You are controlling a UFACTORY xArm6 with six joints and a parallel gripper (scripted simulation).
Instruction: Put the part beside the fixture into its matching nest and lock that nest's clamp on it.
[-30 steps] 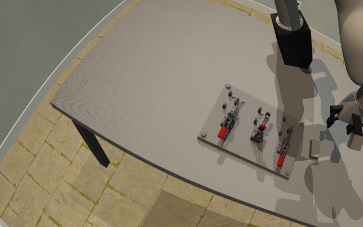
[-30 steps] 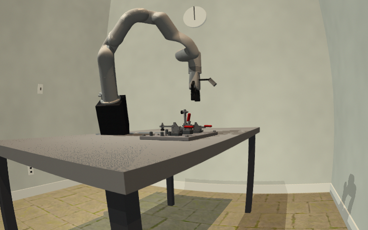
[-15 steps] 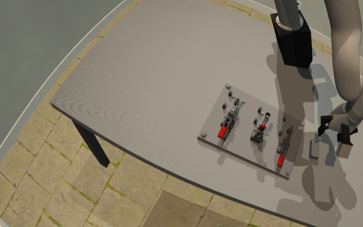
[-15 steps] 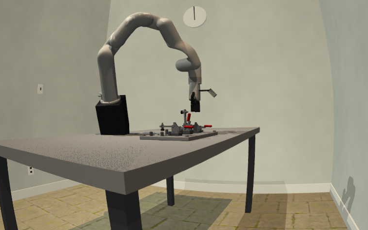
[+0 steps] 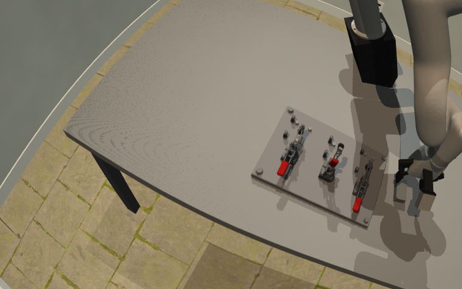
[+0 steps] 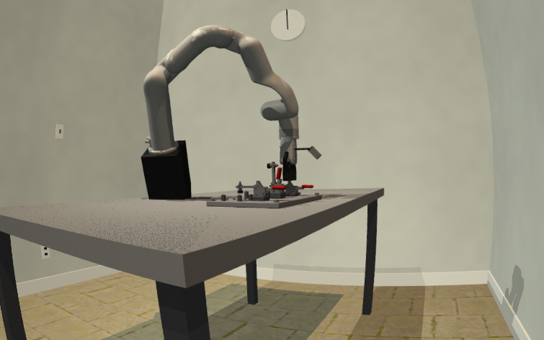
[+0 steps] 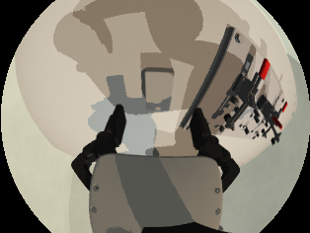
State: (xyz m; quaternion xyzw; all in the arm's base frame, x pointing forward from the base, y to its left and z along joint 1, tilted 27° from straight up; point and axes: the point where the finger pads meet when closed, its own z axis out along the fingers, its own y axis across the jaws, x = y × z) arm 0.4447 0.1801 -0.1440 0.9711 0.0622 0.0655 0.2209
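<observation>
My hand is 60 mm above the grey part. Also, from my hand: toggle clamp 30 mm ahead, 360 mm to the right, 30 mm below; then fixture plate 10 mm ahead, 250 mm to the right, 70 mm below.
</observation>
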